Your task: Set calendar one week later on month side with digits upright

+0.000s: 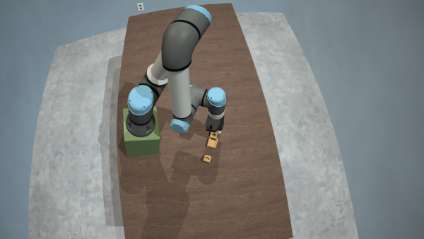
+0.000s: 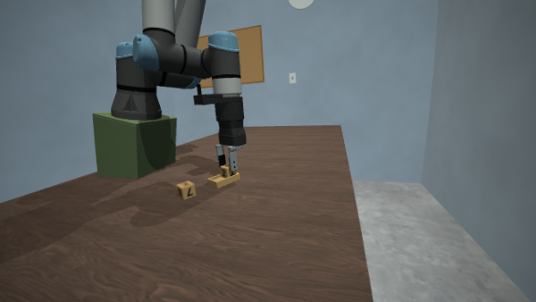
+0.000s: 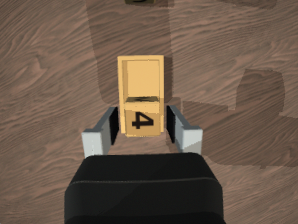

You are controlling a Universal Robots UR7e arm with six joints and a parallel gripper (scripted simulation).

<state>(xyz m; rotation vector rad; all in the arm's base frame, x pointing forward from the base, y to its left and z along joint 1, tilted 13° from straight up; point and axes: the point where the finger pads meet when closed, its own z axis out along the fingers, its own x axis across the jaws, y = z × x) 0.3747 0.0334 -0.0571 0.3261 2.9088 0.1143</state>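
Now: hand 30 mm above the wooden cube. The rest, counted from my hand: wooden calendar tray 20 mm to the right, 40 mm below.
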